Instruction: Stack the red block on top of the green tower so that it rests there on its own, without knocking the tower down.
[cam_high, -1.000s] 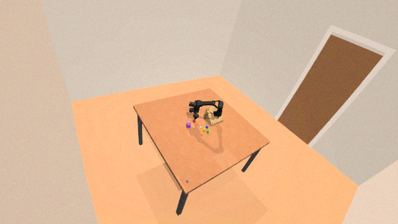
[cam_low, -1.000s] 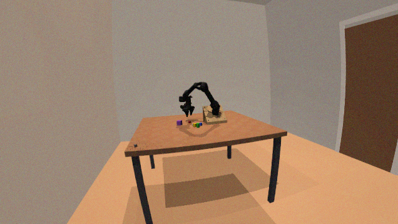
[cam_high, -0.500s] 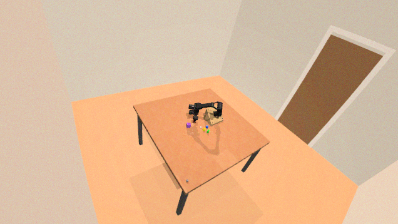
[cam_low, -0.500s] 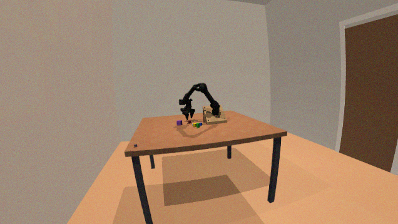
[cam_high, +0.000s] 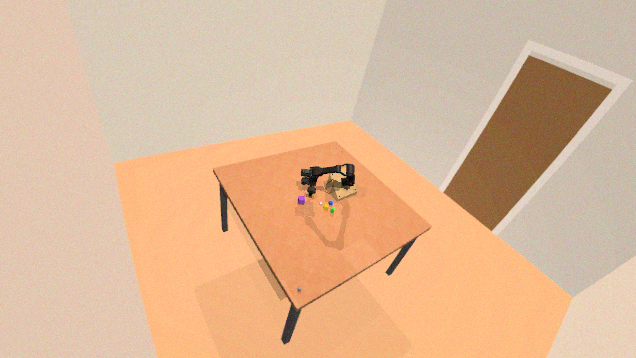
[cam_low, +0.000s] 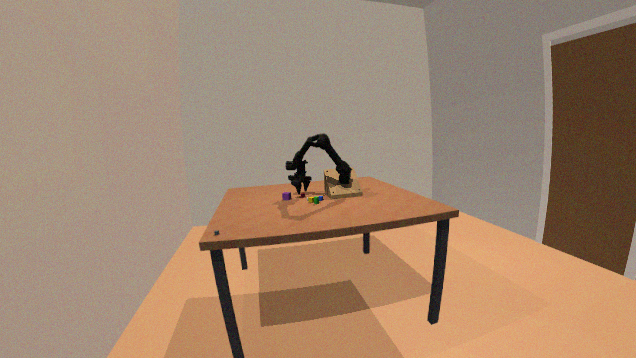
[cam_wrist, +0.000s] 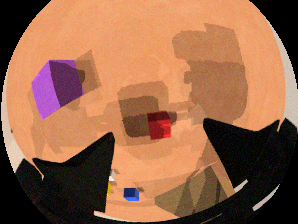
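Right now my gripper tip is 2 cm above the red block. Also, from my gripper tip: blue block 15 cm to the left, 10 cm behind, 1 cm below; purple cube 11 cm ahead, 6 cm to the left; yellow block 18 cm to the left, 4 cm behind, 1 cm below.
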